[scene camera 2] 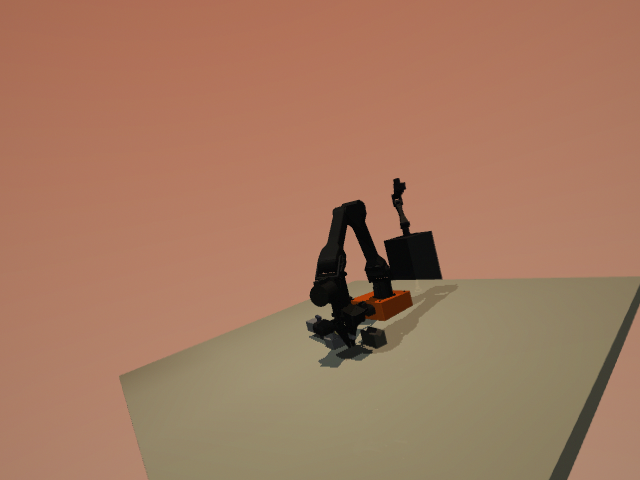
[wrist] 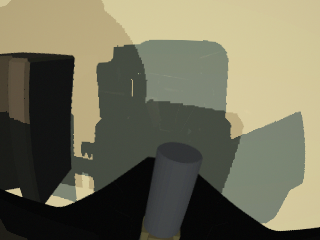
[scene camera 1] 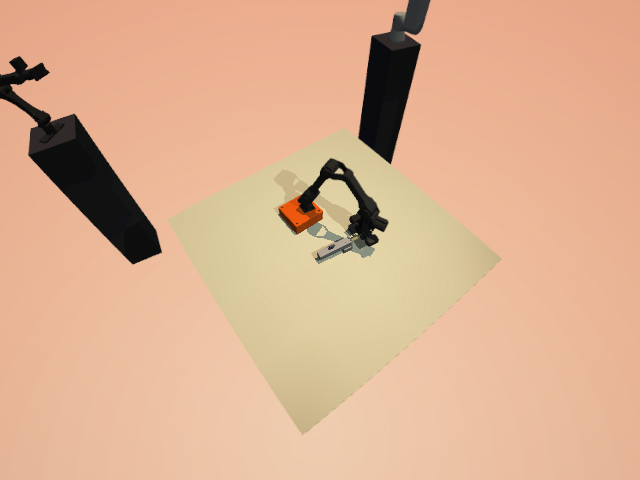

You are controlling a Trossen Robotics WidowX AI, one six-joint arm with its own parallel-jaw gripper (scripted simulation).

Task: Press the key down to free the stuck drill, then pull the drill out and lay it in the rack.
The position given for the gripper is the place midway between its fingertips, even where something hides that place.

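A drill is held by the gripper (scene camera 2: 351,346). The wrist view also shows the gripper (wrist: 164,168).
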